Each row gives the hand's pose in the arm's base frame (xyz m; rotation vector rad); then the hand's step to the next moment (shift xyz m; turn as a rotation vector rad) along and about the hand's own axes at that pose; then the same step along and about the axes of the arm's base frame.
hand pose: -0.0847 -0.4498 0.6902 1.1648 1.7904 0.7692
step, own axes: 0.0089 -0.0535 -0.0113 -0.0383 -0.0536 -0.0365
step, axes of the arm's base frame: -0.0336 -0.0126 -0.0422 -0.0461 -0.0574 -0.0158
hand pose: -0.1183 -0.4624 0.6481 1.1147 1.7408 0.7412
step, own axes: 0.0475 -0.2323 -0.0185 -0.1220 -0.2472 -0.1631
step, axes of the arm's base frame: -0.1099 -0.0524 -0.2043 -0.2176 -0.2148 -0.0953
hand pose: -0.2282 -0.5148 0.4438 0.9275 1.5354 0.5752
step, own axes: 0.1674 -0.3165 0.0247 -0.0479 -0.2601 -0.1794
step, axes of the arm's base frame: -0.0486 -0.0446 -0.3528 -0.2358 -0.1593 -0.1454
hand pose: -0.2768 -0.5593 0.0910 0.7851 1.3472 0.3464
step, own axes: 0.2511 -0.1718 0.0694 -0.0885 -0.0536 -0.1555
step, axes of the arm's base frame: 0.0859 0.0193 -0.2994 -0.1789 -0.0474 0.0251
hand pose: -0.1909 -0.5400 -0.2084 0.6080 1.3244 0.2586
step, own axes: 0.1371 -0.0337 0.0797 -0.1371 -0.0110 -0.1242
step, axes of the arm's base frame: 0.1043 0.0208 -0.1224 -0.1540 -0.0455 0.0925
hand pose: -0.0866 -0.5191 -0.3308 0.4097 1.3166 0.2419
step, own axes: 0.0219 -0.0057 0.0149 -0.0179 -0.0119 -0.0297
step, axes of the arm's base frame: 0.0194 0.0013 -0.0189 -0.0338 -0.0133 0.0050
